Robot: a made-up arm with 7 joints.
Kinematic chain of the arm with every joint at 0, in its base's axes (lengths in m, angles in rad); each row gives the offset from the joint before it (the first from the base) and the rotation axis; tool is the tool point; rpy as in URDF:
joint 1: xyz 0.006 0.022 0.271 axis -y
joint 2: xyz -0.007 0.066 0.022 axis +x
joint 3: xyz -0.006 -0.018 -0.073 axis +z
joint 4: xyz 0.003 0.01 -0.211 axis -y
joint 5: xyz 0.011 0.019 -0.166 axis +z
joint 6: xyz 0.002 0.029 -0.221 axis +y
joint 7: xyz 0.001 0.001 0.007 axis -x
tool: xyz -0.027 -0.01 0.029 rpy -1.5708 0 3.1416
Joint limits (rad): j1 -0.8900..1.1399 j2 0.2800..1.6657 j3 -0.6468..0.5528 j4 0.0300..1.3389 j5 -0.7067..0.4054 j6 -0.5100..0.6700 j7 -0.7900..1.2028
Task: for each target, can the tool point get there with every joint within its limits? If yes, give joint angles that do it. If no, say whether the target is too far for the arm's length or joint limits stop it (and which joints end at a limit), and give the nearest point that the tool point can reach.
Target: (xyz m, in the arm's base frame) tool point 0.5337 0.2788 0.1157
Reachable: yes | joints 0.9473 0.4711 -0.5171 0.6027 0.0549 0.3390 -0.0711
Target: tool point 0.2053 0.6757 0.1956
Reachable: yes | joints 0.5891 1.3313 -0.4787 0.4373 0.2787 -0.1531 -0.2306
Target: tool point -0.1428 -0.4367 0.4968
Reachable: no: joint limits stop it (at a limit: joint 1, joint 2, joint 3, joint 4, joint 5, joint 6) | nearest point 0.4382 0.0038 0.3999 | short by 0.736 m
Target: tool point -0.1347 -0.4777 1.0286
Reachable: no: too far | nearest point -0.0626 0.3862 0.6402 | short by 0.950 m
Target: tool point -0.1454 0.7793 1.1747
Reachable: no: too far | nearest point -0.0552 0.5360 0.6365 | short by 0.598 m
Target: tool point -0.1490 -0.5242 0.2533
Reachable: no: joint limits stop it (at a limit: joint 1, joint 2, joint 3, joint 4, joint 5, joint 6) | nearest point -0.0918 -0.0035 -0.1748 | short by 0.677 m
